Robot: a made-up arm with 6 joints. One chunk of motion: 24 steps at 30 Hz.
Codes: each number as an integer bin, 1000 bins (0 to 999) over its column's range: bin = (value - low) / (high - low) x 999, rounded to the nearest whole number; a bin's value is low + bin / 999 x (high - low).
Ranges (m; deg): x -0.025..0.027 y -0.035..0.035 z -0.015..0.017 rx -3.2..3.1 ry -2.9..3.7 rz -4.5..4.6
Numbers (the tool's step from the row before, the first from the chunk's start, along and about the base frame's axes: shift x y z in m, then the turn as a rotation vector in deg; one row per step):
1: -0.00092 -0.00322 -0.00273 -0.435 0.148 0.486
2: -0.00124 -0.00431 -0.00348 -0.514 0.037 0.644
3: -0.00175 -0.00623 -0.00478 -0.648 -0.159 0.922
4: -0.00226 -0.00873 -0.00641 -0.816 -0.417 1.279
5: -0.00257 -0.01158 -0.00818 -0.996 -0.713 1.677
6: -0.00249 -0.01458 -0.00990 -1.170 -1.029 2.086
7: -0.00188 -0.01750 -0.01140 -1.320 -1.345 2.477
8: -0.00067 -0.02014 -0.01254 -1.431 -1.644 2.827
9: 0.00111 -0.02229 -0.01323 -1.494 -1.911 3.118
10: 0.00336 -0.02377 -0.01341 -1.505 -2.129 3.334
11: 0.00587 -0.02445 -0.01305 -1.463 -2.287 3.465
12: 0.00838 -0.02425 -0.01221 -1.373 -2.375 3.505
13: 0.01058 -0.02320 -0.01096 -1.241 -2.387 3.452
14: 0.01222 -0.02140 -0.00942 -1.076 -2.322 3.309
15: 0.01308 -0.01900 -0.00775 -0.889 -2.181 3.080
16: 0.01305 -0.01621 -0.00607 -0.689 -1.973 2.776
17: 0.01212 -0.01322 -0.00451 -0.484 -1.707 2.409
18: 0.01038 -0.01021 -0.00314 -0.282 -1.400 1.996
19: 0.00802 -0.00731 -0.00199 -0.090 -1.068 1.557
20: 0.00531 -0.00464 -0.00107 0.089 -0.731 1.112
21: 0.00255 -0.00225 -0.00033 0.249 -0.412 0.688
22: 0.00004 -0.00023 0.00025 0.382 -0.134 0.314
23: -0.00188 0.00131 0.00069 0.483 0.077 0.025
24: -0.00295 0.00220 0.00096 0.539 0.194 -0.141
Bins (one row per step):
1: 463 454 383 438 461 547
2: 456 438 360 426 445 565
3: 447 411 319 405 415 595
4: 437 375 268 378 376 634
5: 431 334 213 349 331 678
6: 432 291 159 322 283 723
7: 444 250 112 298 235 766
8: 467 212 77 281 190 804
9: 502 181 55 271 150 836
10: 545 160 50 269 117 860
11: 593 151 61 275 93 874
12: 641 153 87 290 79 879
13: 684 168 126 311 78 873
14: 715 194 174 337 87 857
15: 732 228 226 366 109 832
16: 731 268 279 398 140 799
17: 713 311 327 431 181 758
18: 680 354 370 463 227 713
19: 634 395 406 493 277 665
20: 582 433 435 522 328 616
21: 529 467 458 547 377 570
22: 481 496 476 568 419 528
23: 444 518 490 584 451 497
24: 424 531 498 593 468 479

